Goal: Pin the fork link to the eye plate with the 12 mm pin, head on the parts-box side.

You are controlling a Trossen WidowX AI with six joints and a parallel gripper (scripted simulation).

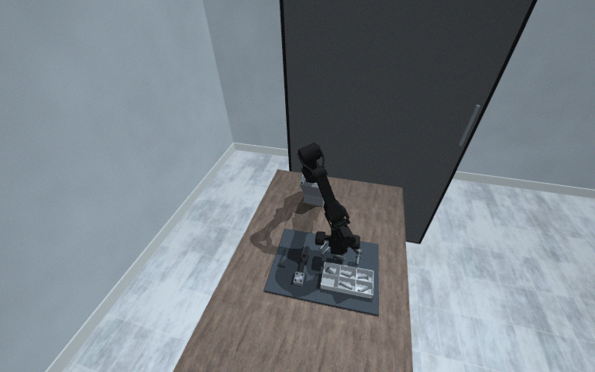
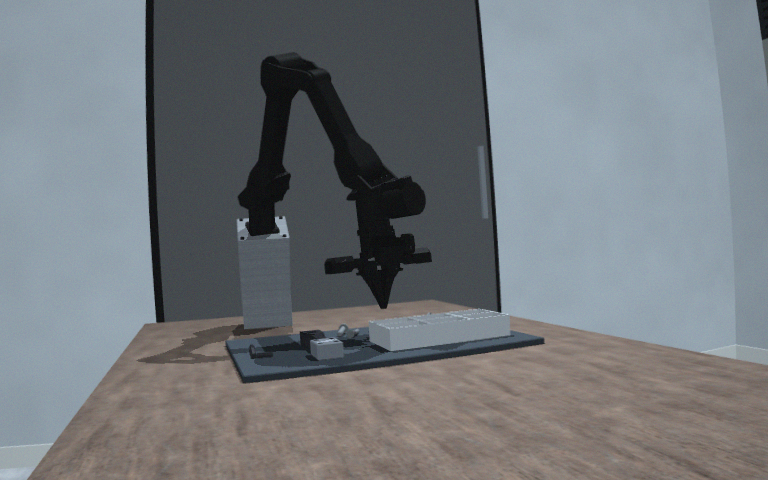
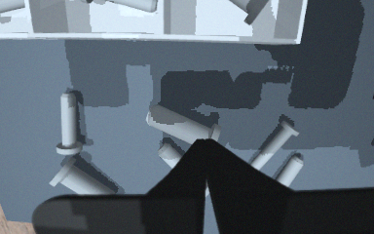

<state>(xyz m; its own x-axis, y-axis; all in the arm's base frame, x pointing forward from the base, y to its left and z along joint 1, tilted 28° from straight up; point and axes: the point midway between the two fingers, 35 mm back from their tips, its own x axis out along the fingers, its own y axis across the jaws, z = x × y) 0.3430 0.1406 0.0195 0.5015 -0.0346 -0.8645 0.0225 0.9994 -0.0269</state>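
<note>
The pale grey pin lies 40 mm behind my hand, 20 mm to the left of it and 70 mm below it. From my hand the other things lie so: dark eye plate: 50 mm ahead, 150 mm to the right, 70 mm below; then dark mat: 50 mm ahead, 50 mm to the right, 90 mm below; then white parts box: 110 mm ahead, 50 mm to the left, 70 mm below.
</note>
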